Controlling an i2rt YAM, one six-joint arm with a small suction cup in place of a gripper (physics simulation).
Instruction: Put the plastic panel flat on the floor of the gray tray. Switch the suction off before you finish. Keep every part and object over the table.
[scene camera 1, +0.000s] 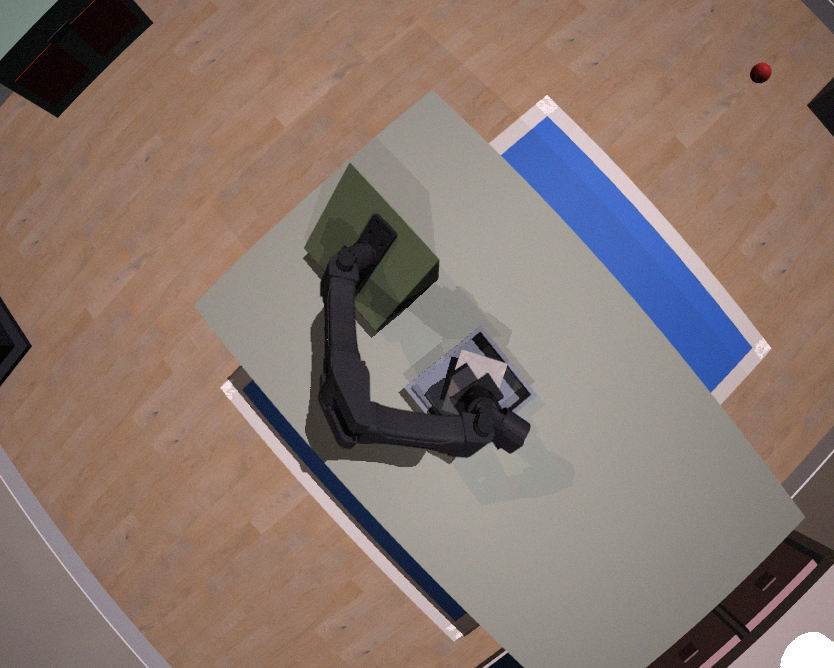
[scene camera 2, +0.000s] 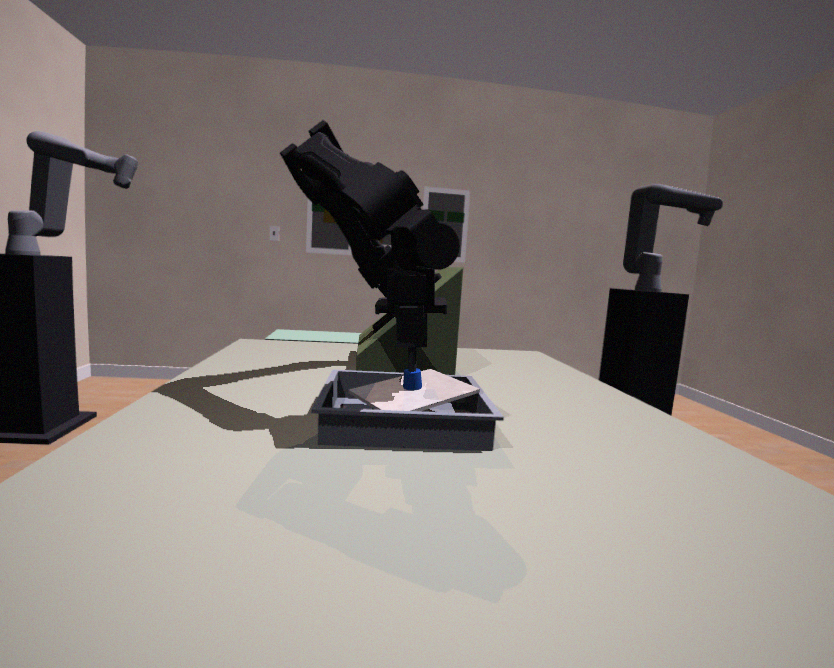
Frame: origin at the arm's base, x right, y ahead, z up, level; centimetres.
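Seen in the pictures: hand, its tool point: (scene camera 2: 412, 393); arm's base, origin of its link: (scene camera 1: 367, 253).
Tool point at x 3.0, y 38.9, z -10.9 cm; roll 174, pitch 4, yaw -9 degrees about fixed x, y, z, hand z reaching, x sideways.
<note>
Offsets run from my tool point to a thing's middle. Level surfaces: height alone.
The plastic panel @(dy +1.1, dx -0.1, dz +0.6 cm) (scene camera 1: 485, 366) (scene camera 2: 442, 391) is a thin, pale pinkish square. It hangs on my gripper (scene camera 2: 412, 386), a small blue suction cup that touches its top face. The panel is over the opening of the gray tray @(dy +1.4, dx +1.3, dz -1.6 cm) (scene camera 1: 427, 375) (scene camera 2: 406, 432), at about rim height in the scene camera 2 view. It is turned relative to the tray's sides and looks roughly level, perhaps slightly tilted. In the scene camera 1 view my wrist hides the cup and part of the panel. The gap between the panel and the tray floor is hard to judge.
A green wedge-shaped block (scene camera 1: 400, 260) (scene camera 2: 445, 334) stands under the arm's base, behind the tray in the scene camera 2 view. The tray stands on the pale table @(dz -4.1 cm) (scene camera 1: 591, 417) (scene camera 2: 626, 542). Gray arms on black pedestals (scene camera 2: 643, 347) stand beyond the table.
</note>
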